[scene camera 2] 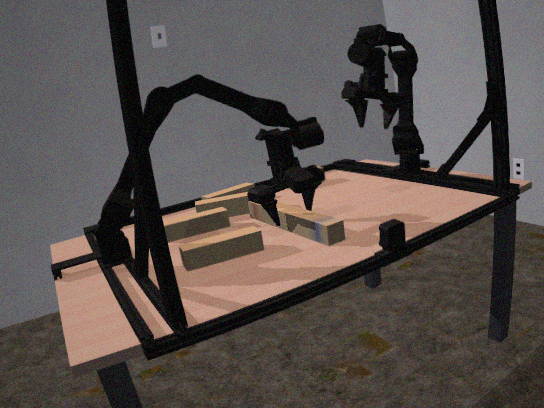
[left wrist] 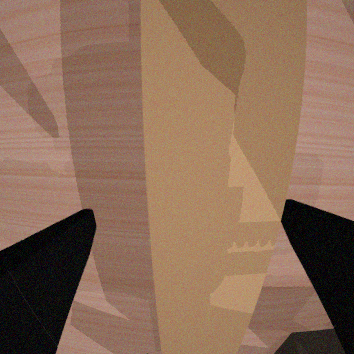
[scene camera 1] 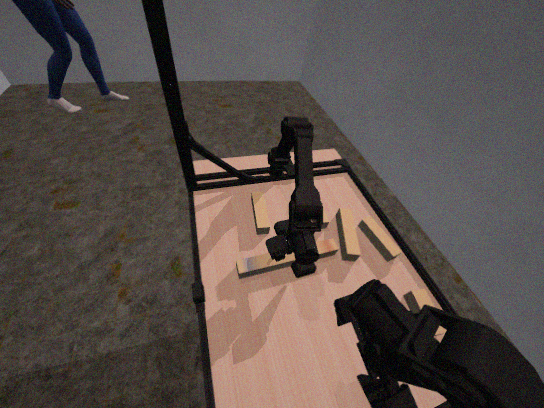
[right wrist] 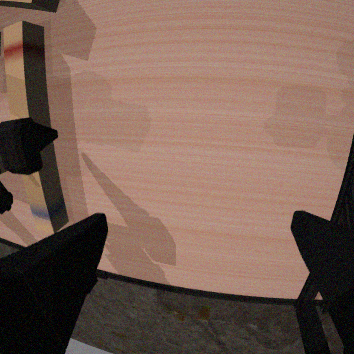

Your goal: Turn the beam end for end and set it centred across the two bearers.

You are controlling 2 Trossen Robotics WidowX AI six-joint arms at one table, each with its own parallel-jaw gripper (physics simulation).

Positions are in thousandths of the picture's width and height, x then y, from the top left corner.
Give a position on a beam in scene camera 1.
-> At 484, 646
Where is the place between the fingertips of my left gripper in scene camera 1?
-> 532, 638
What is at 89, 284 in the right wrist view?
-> A beam.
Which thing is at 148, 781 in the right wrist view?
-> My right gripper.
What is my left gripper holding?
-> Nothing.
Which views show the beam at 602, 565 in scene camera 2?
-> Scene camera 2, the left wrist view, scene camera 1 and the right wrist view: all of them.
